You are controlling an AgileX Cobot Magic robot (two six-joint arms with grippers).
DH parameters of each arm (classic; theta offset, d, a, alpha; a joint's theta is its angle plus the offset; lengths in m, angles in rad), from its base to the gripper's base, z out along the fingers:
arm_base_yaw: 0 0.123 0 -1.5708
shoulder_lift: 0.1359 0 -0.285 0
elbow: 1.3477 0 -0.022 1.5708
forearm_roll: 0 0.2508 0 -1.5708
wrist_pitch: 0 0 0.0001 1.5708
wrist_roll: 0 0.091 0 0
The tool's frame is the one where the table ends.
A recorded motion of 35 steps. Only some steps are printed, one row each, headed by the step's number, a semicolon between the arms.
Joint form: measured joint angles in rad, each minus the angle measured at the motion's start. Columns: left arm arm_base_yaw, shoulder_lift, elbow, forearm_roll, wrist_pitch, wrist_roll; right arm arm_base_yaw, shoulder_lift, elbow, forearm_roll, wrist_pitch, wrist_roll.
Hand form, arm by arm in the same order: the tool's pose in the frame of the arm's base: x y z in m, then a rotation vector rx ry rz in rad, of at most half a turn. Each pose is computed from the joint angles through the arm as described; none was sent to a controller.
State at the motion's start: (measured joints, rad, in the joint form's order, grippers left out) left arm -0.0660 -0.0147 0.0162 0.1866 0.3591 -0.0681; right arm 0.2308 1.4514 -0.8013 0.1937 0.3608 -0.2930
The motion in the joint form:
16: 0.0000 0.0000 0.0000 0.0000 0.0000 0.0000; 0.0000 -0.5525 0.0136 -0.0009 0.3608 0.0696
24: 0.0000 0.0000 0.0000 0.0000 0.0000 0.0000; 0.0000 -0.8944 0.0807 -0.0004 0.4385 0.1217
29: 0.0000 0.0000 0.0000 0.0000 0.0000 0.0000; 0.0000 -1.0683 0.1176 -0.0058 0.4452 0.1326
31: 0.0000 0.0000 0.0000 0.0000 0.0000 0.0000; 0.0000 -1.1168 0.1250 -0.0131 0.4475 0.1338
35: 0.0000 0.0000 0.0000 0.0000 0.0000 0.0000; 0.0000 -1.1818 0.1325 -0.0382 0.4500 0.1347
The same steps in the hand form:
16: 0.0529 0.0025 0.1767 0.1131 1.8353 0.0886; 0.1653 0.0507 0.3233 -0.4193 2.2719 0.2245
24: 0.0529 0.0025 0.1767 0.1131 1.8353 0.0886; 0.0901 0.0341 0.3422 -0.3629 2.0838 0.2623
29: 0.0529 0.0025 0.1767 0.1131 1.8353 0.0886; 0.0547 0.0255 0.3436 -0.3448 1.9555 0.2644
31: 0.0529 0.0025 0.1767 0.1131 1.8353 0.0886; 0.0449 0.0227 0.3437 -0.3426 1.9170 0.2571
35: 0.0529 0.0025 0.1767 0.1131 1.8353 0.0886; 0.0321 0.0181 0.3437 -0.3417 1.8624 0.2291

